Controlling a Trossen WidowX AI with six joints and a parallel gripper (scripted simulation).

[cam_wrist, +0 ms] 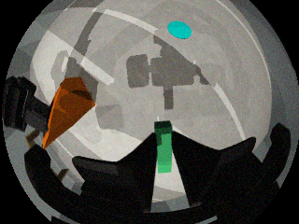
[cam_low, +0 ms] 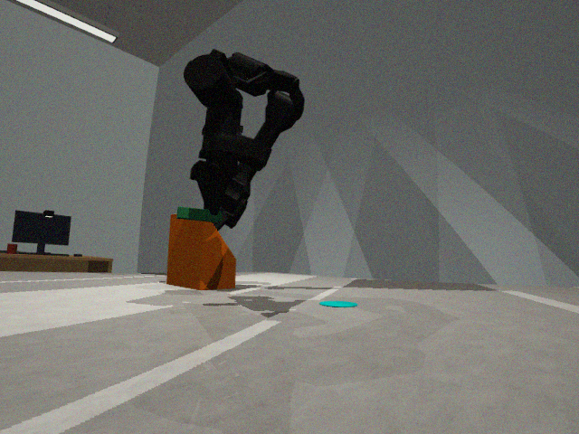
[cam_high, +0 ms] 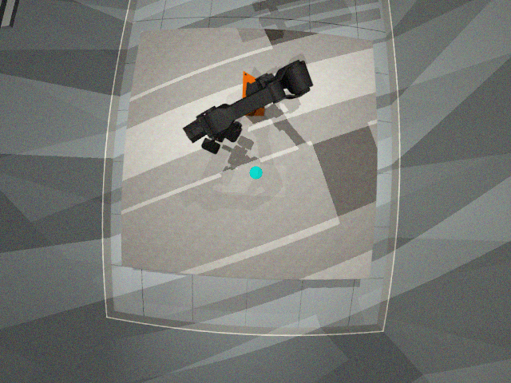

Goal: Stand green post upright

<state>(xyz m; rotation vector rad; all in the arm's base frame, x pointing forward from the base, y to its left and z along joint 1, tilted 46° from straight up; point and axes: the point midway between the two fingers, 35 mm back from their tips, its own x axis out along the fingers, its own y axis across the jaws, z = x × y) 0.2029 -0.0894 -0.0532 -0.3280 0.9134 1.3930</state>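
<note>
My gripper tip is now 13 cm short of the cyan circle, 15 cm to the right of it and 13 cm above it. Also, from my gripper tip: green post 1 cm behind, 2 cm to the right.
</note>
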